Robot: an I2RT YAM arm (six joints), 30 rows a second.
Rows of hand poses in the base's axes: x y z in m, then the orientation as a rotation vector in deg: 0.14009, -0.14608, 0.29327, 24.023, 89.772, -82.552; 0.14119, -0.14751, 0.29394, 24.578, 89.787, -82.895; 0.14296, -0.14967, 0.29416, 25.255, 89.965, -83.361; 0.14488, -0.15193, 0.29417, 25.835, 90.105, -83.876; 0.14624, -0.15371, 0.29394, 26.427, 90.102, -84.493; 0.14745, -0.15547, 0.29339, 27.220, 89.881, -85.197; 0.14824, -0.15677, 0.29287, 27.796, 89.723, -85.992; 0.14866, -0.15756, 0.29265, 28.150, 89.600, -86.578; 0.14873, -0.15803, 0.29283, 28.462, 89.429, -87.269; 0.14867, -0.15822, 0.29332, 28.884, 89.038, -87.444; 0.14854, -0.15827, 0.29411, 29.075, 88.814, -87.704; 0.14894, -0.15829, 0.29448, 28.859, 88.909, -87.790; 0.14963, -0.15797, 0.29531, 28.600, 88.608, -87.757; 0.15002, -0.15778, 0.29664, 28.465, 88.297, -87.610
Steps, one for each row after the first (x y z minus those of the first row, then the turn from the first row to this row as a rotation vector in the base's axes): 0.00110, -0.00143, 0.00067, 0.082, -0.057, -0.560; 0.00287, -0.00359, 0.00089, 0.250, 0.010, -1.299; 0.00479, -0.00585, 0.00090, 0.337, 0.112, -2.005; 0.00615, -0.00763, 0.00067, 0.305, 0.155, -2.763; 0.00736, -0.00939, 0.00012, 0.194, 0.012, -3.666; 0.00815, -0.01069, -0.00040, -0.007, 0.040, -4.508; 0.00857, -0.01148, -0.00062, -0.185, 0.084, -5.085; 0.00864, -0.01195, -0.00044, -0.452, 0.160, -5.698; 0.00858, -0.01214, 0.00005, -0.576, -0.190, -6.011; 0.00845, -0.01219, 0.00084, -0.735, -0.298, -6.264; 0.00885, -0.01221, 0.00121, -0.806, -0.114, -6.203; 0.00954, -0.01189, 0.00204, -1.065, -0.242, -5.983; 0.00993, -0.01170, 0.00337, -1.231, -0.475, -5.761
